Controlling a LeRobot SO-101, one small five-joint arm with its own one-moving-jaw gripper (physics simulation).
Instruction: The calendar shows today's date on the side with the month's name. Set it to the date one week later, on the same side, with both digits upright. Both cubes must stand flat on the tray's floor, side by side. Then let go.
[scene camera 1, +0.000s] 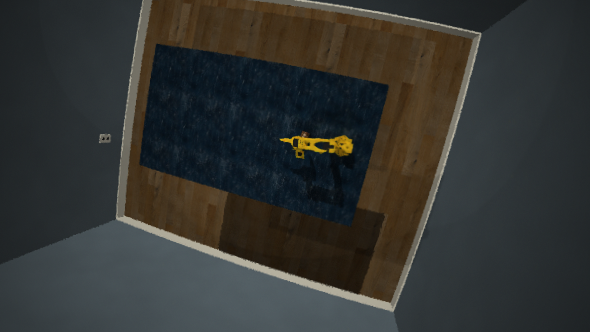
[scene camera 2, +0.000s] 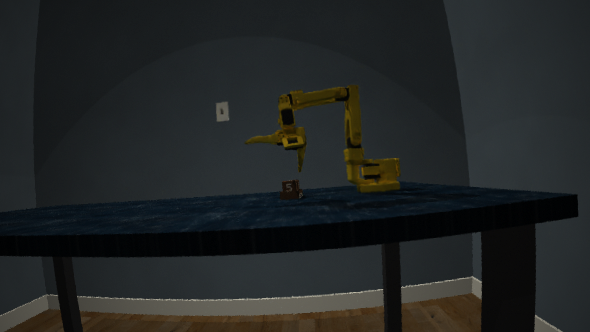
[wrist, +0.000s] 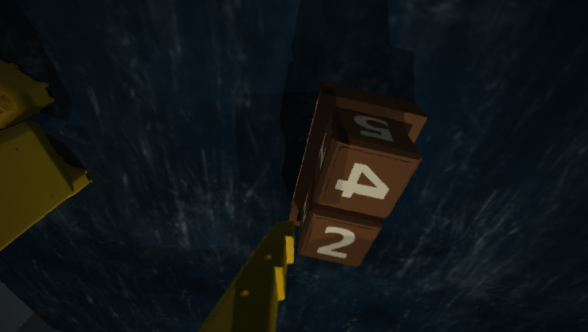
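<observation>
In the wrist view, two brown cubes stand side by side at a brown tray (wrist: 370, 100) (scene camera 2: 289, 197). The larger-looking cube (wrist: 365, 185) (scene camera 2: 289, 187) has a 4 on top and a 5 on one end face. The other cube (wrist: 340, 245) has a 2 on top, and its top looks smaller. The digits on their left sides are seen too edge-on to read. The month's name cannot be read. My gripper (scene camera 2: 273, 157) is fully open and empty, above the calendar. Its notched jaw (wrist: 255, 285) shows left of the 2 cube in the wrist view. Whether the cubes lie flat is unclear.
The calendar (scene camera 1: 305, 134) shows close beside the yellow arm (scene camera 1: 320, 145) in scene camera 1. The arm's base (scene camera 2: 380, 186) stands on the dark blue table top (scene camera 2: 150, 220) (scene camera 1: 210, 110), right of the calendar in scene camera 2. The base also shows at the wrist view's left.
</observation>
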